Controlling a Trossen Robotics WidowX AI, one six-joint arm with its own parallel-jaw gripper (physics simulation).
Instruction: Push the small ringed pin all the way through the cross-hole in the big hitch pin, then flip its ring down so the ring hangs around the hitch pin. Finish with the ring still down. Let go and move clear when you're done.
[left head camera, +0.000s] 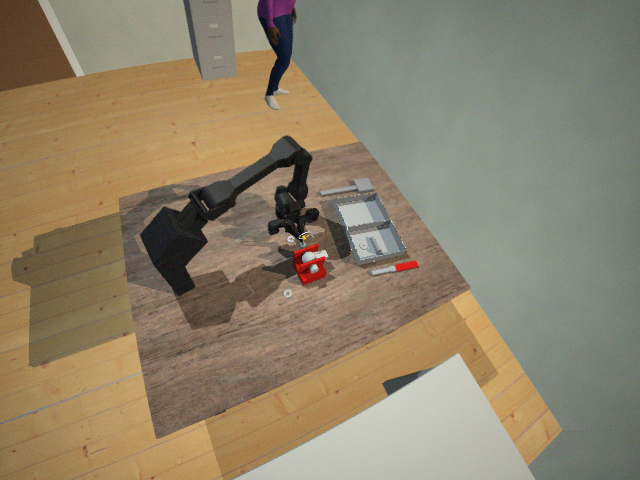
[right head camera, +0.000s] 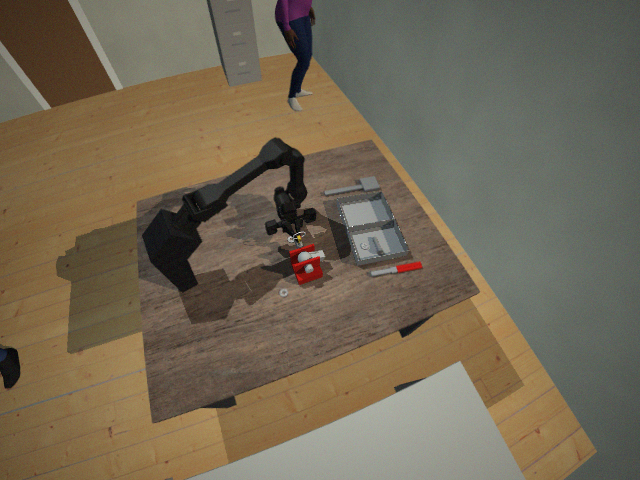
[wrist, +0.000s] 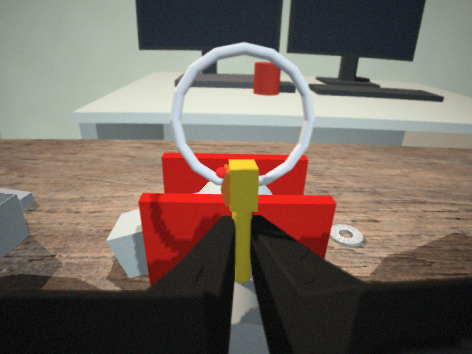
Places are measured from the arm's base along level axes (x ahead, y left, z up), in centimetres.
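Pixels of known places: gripper, fingertip midpoint: (left head camera: 303, 241) (right head camera: 299, 241) (wrist: 241, 226); arm's base, link origin: (left head camera: 186, 224) (right head camera: 182, 225).
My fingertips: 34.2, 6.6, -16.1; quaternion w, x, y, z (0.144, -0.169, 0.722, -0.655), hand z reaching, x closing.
Observation:
Ahead of a thing's pixels: the offset from my fingertips to its top centre, as dx, dy, dz. "*": to the spot under its first point.
The small ringed pin @(+0.0, +0.1, +6.3) (left head camera: 303, 238) (right head camera: 298, 238) (wrist: 243, 185) has a yellow head and shank, upright in the wrist view. Its pale ring @(* +0.3, -0.2, +6.1) (wrist: 243, 48) stands up above the head. My gripper (left head camera: 301, 237) (right head camera: 297, 236) (wrist: 241, 226) is shut on the small pin, below its head. The big grey hitch pin (left head camera: 308, 257) (right head camera: 303, 256) (wrist: 245, 305) lies through the red bracket (left head camera: 313, 279) (right head camera: 309, 277) (wrist: 295, 215). Its near end shows below the yellow tip in the wrist view. The cross-hole is hidden, so I cannot tell whether the tip is in it.
A grey two-part tray @(* +31.0, -0.7, -7.5) (left head camera: 382, 257) (right head camera: 382, 258) stands beyond the bracket, with a mallet @(* +27.7, +37.5, -8.1) (left head camera: 363, 184) (right head camera: 369, 183) behind it and a red-handled tool @(+36.2, -4.3, -8.7) (left head camera: 406, 266) (right head camera: 408, 267) in front. A washer @(-4.4, -15.7, -9.4) (left head camera: 287, 293) (right head camera: 283, 292) (wrist: 346, 235) lies near the bracket. Another washer @(-4.1, +6.6, -9.4) (left head camera: 290, 239) lies beside the gripper.

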